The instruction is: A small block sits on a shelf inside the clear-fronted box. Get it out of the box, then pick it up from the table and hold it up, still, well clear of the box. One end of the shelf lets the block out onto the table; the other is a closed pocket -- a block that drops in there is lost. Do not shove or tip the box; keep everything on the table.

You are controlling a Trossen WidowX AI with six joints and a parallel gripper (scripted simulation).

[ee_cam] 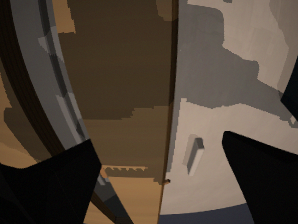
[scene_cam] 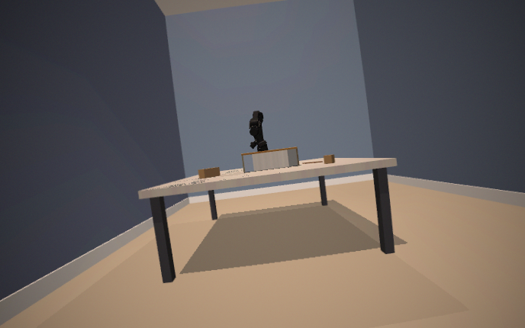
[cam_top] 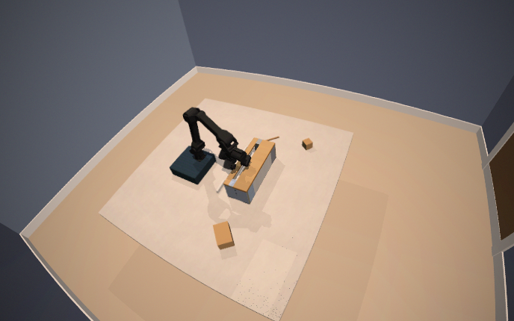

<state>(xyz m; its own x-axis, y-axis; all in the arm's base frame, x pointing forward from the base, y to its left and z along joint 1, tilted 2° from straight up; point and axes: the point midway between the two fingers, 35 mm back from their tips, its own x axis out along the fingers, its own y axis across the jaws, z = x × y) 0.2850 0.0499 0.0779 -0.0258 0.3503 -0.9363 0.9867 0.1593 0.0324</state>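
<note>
My gripper tip is now 4 cm above the clear-fronted box, 3 cm short of it and 1 cm to the right of it. From my gripper tip the other things lie so: thin wooden stick (32 cm to the left, 10 cm below, 2 cm behind); then larger tan block (39 cm to the right, 18 cm ahead, 7 cm below); then orange block (5 cm to the left, 4 cm ahead, 2 cm below).
</note>
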